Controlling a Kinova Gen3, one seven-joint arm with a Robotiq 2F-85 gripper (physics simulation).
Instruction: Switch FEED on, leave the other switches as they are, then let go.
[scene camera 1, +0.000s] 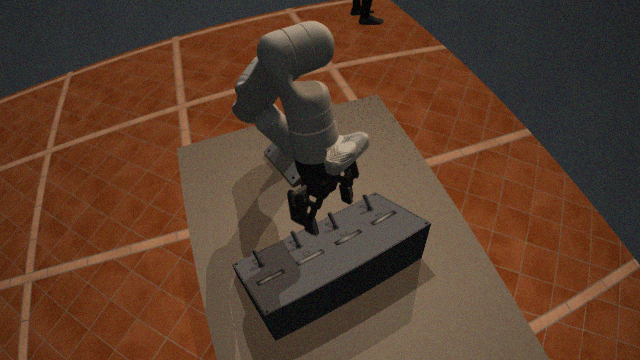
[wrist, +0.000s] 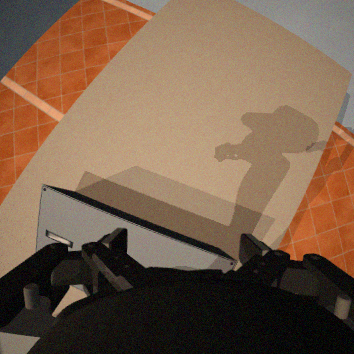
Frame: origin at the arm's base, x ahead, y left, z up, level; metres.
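Where they show: gripper, between the fingertips: (scene camera 1: 331, 217) (wrist: 183, 243).
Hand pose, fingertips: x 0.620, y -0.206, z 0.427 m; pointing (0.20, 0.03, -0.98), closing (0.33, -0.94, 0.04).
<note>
Things, the pixels of their top centre, and the offset from my fingertips. "*": a spot on its surface instead. Level surfaces: height alone.
- left end, a spot on its surface: (scene camera 1: 257, 258) * dx -0.229, dy -0.108, dz -0.374 m
- right end, a spot on its surface: (scene camera 1: 367, 202) * dx -0.236, dy +0.252, dz -0.375 m
- tan table, height of its surface: dz -0.488 m
A dark grey switch box (scene camera 1: 320, 272) (wrist: 155, 250) stands on the table, with four upright levers in a row along its robot-side edge: one at the left end (scene camera 1: 257, 258), a second (scene camera 1: 296, 239), a third (scene camera 1: 333, 221) and one at the right end (scene camera 1: 367, 202). A pale slot lies in front of each lever. The labels are too small to read, so I cannot tell which lever is FEED or which are on. My gripper (scene camera 1: 330, 215) (wrist: 183, 243) is open and empty, over the robot-side edge near the two middle levers. In the wrist view the levers do not show.
The tan table (scene camera 1: 460, 300) (wrist: 175, 90) carries the box and the arm's base plate (scene camera 1: 282, 165) behind it. The arm's shadow falls across the table and the box's left end. A person's dark legs (scene camera 1: 367, 12) show at the top of the scene view, on the tiled floor.
</note>
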